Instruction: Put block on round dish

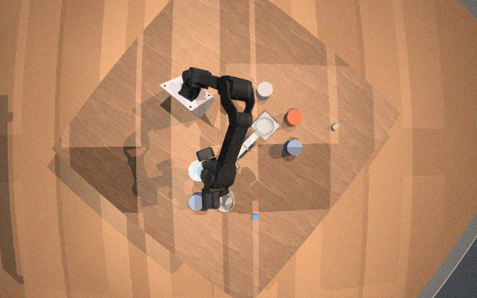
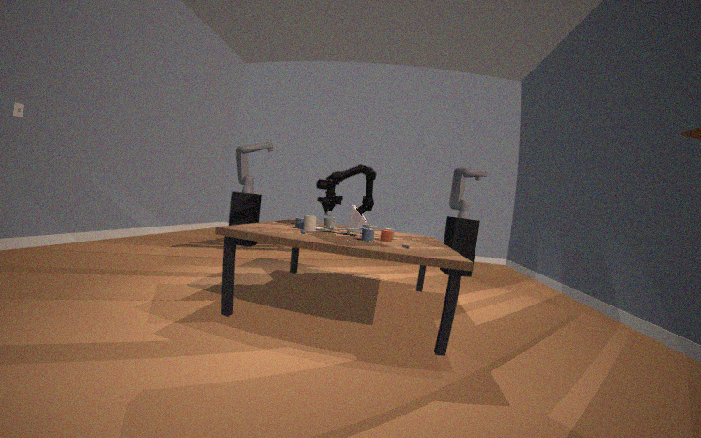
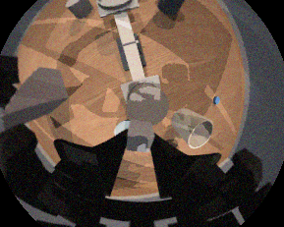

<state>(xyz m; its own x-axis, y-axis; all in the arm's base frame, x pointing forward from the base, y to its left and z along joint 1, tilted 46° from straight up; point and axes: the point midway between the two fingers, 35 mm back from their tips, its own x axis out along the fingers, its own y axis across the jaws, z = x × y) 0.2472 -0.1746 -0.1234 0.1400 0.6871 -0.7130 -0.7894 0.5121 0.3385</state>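
The round dish lies 11 cm below my gripper tip, 6 cm to the right of it and 6 cm behind it. Round my gripper tip: small pale block (right at my gripper tip); then beige cup (11 cm ahead, 10 cm to the right, 7 cm below); then small blue piece (28 cm ahead, 11 cm to the right, 11 cm below).
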